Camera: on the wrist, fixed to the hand. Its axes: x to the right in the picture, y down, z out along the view.
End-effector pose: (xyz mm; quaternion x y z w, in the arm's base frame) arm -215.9 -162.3 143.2 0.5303 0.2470 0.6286 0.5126
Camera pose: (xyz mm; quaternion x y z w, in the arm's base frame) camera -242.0 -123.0 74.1 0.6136 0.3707 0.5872 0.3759
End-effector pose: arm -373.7 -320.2 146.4 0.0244 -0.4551 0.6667 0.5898
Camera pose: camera -296.6 -288.5 153.3 0.1196 -0.2969 0.7571 0.5695
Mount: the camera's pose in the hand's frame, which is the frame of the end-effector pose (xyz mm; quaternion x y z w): 4.8 -62.9 -55.0 0.2032 0.0228 0.0197 0.9787
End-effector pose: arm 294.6 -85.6 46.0 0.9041 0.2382 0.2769 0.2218
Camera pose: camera 245.4 -18.6 55.5 0.9283 0.2766 0.2476 0.0225
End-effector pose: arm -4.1 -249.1 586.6 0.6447 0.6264 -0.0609 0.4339
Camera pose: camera -82.8 -220.7 587.1 0.7328 0.5979 -0.1636 0.2806
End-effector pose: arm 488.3 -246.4 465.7 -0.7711 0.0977 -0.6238 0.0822
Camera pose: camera 438.5 -187.0 497.3 -0.7218 -0.0141 -0.6463 0.2472
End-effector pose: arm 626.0 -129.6 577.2 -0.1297 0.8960 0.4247 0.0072
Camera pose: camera 641.7 -210.7 564.0 -0.1175 0.9659 0.2308 0.0046
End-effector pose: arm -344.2 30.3 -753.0 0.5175 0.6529 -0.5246 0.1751
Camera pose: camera -382.9 85.7 -703.7 0.5669 0.5262 -0.6308 0.0617
